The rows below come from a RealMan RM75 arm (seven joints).
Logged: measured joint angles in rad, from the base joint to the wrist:
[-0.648 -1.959 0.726 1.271 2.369 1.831 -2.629]
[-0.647 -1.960 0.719 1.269 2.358 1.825 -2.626]
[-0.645 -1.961 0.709 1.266 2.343 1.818 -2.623]
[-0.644 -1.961 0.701 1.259 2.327 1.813 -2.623]
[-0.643 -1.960 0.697 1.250 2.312 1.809 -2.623]
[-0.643 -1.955 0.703 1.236 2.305 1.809 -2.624]
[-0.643 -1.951 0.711 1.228 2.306 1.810 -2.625]
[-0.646 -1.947 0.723 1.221 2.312 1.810 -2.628]
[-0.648 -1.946 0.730 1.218 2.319 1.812 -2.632]
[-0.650 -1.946 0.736 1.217 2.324 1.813 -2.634]
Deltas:
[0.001 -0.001 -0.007 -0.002 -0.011 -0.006 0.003]
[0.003 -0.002 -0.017 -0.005 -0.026 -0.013 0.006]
[0.004 -0.002 -0.025 -0.012 -0.042 -0.018 0.006]
[0.005 -0.001 -0.029 -0.021 -0.057 -0.022 0.006]
[0.005 0.004 -0.023 -0.035 -0.064 -0.022 0.005]
[0.005 0.008 -0.015 -0.043 -0.063 -0.021 0.004]
[0.002 0.012 -0.003 -0.050 -0.057 -0.021 0.001]
[0.000 0.013 0.004 -0.053 -0.050 -0.019 -0.003]
[-0.002 0.013 0.010 -0.054 -0.045 -0.018 -0.005]

